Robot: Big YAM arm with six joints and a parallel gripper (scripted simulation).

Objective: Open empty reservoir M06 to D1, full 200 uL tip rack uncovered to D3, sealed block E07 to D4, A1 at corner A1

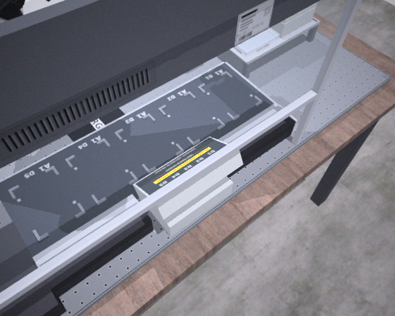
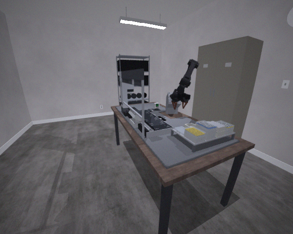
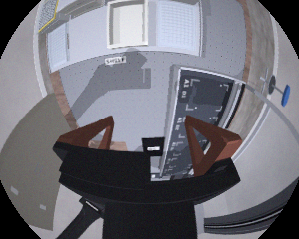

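My gripper is now 6 cm past the white one-well reservoir, 15 cm to the right of it and 15 cm above it. From my hand the other things lie so: sealed deep-well block (18 cm behind, 28 cm to the left, 10 cm below); then clear flat plate (5 cm ahead, 16 cm to the left, 14 cm below); then shelf (12 cm behind, 21 cm to the left, 16 cm below).
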